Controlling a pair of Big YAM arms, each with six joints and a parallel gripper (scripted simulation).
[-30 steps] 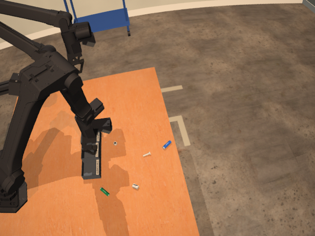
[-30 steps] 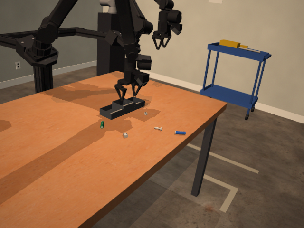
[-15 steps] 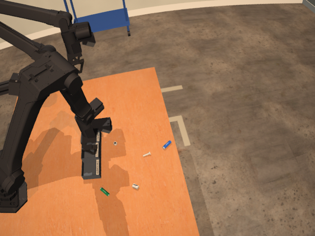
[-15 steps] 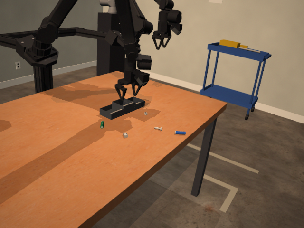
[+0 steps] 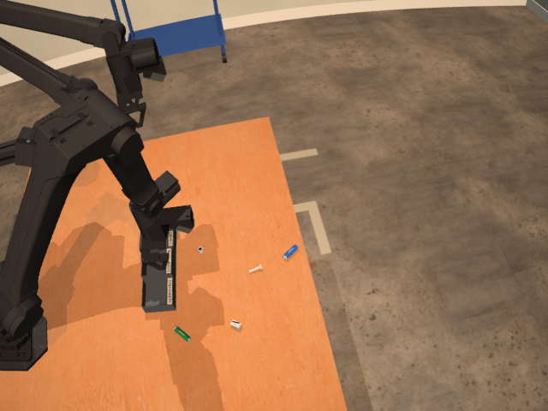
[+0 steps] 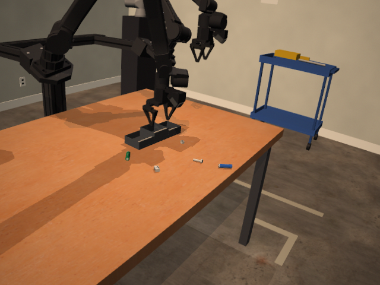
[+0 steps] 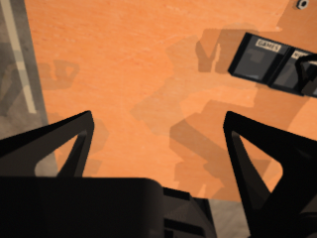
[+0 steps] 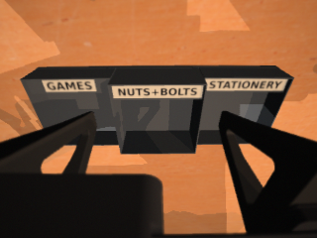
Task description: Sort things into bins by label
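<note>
The pencil sharpener is 18 cm to the right of my right hand, 17 cm ahead of it and 8 cm below it. Also, from my right hand: bolt: 23 cm ahead, 8 cm below, 2 cm to the right; then green battery: 20 cm to the right, 8 cm below, 4 cm ahead; then nut: 8 cm below, 8 cm ahead, 6 cm to the left.
</note>
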